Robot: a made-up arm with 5 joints. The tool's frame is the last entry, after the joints.
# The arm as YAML. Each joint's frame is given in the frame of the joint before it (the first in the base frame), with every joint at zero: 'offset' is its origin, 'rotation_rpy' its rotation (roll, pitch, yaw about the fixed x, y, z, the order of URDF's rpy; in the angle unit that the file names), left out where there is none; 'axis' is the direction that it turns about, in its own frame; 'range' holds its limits. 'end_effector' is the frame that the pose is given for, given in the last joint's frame.
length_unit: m
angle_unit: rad
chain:
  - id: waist
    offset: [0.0, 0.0, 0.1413]
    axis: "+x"
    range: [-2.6, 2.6]
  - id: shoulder
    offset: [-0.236, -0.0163, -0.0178]
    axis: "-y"
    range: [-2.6, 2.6]
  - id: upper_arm
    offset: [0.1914, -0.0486, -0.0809]
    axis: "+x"
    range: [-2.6, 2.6]
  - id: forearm
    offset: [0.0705, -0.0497, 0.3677]
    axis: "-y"
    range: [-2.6, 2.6]
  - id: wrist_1
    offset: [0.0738, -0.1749, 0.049]
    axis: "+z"
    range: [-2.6, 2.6]
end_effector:
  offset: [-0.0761, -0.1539, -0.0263]
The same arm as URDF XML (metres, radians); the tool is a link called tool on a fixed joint. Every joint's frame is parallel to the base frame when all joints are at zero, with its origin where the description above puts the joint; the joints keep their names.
<robot name="arm">
  <link name="base"/>
  <link name="link1"/>
  <link name="link2"/>
  <link name="link3"/>
  <link name="link4"/>
  <link name="link5"/>
  <link name="tool"/>
  <joint name="waist" type="revolute">
    <parent link="base"/>
    <child link="link1"/>
    <origin xyz="0 0 0.1413" rpy="0 0 0"/>
    <axis xyz="1 0 0"/>
    <limit lower="-2.6" upper="2.6"/>
  </joint>
  <joint name="shoulder" type="revolute">
    <parent link="link1"/>
    <child link="link2"/>
    <origin xyz="-0.236 -0.0163 -0.0178" rpy="0 0 0"/>
    <axis xyz="0 -1 0"/>
    <limit lower="-2.6" upper="2.6"/>
  </joint>
  <joint name="upper_arm" type="revolute">
    <parent link="link2"/>
    <child link="link3"/>
    <origin xyz="0.1914 -0.0486 -0.0809" rpy="0 0 0"/>
    <axis xyz="1 0 0"/>
    <limit lower="-2.6" upper="2.6"/>
  </joint>
  <joint name="forearm" type="revolute">
    <parent link="link3"/>
    <child link="link4"/>
    <origin xyz="0.0705 -0.0497 0.3677" rpy="0 0 0"/>
    <axis xyz="0 -1 0"/>
    <limit lower="-2.6" upper="2.6"/>
  </joint>
  <joint name="wrist_1" type="revolute">
    <parent link="link4"/>
    <child link="link5"/>
    <origin xyz="0.0738 -0.1749 0.049" rpy="0 0 0"/>
    <axis xyz="0 0 1"/>
    <limit lower="-2.6" upper="2.6"/>
  </joint>
  <joint name="tool_fixed" type="fixed">
    <parent link="link5"/>
    <child link="tool"/>
    <origin xyz="-0.0761 -0.1539 -0.0263" rpy="0 0 0"/>
  </joint>
</robot>

